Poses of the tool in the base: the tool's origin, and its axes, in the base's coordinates. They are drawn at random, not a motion.
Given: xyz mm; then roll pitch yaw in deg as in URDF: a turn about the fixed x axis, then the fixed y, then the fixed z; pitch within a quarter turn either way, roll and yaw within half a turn.
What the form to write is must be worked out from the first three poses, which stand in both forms.
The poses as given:
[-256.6, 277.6, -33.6, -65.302, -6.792, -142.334]
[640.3, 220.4, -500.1, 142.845, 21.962, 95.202]
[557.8, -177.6, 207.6, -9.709, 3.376, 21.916]
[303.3, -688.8, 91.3, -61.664, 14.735, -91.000]
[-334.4, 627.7, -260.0, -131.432, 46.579, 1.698]
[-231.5, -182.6, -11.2, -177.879, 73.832, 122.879]
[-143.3, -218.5, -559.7, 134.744, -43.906, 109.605]
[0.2, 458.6, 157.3, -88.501, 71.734, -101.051]
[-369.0, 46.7, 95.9, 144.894, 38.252, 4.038]
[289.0, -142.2, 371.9, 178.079, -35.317, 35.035]
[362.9, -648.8, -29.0, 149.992, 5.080, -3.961]
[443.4, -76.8, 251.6, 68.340, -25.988, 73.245]
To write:
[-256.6, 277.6, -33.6, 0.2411, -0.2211, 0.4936, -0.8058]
[640.3, 220.4, -500.1, 0.3442, 0.5826, 0.7281, 0.1092]
[557.8, -177.6, 207.6, 0.9773, -0.0886, 0.0127, 0.1918]
[303.3, -688.8, 91.3, 0.6438, -0.2777, 0.4397, -0.5613]
[-334.4, 627.7, -260.0, 0.3724, -0.8396, 0.1502, 0.3660]
[-231.5, -182.6, -11.2, 0.5204, 0.3919, 0.6968, -0.3001]
[-143.3, -218.5, -559.7, 0.0763, -0.6110, -0.6167, -0.4905]
[0.2, 458.6, 157.3, 0.6846, -0.0355, 0.7033, -0.1882]
[-369.0, 46.7, 95.9, 0.2958, 0.8968, 0.1305, -0.3022]
[289.0, -142.2, 371.9, 0.0761, -0.9101, -0.2819, -0.2940]
[362.9, -648.8, -29.0, 0.2570, 0.9648, -0.0219, -0.0517]
[443.4, -76.8, 251.6, 0.5717, 0.5502, 0.1772, 0.5823]

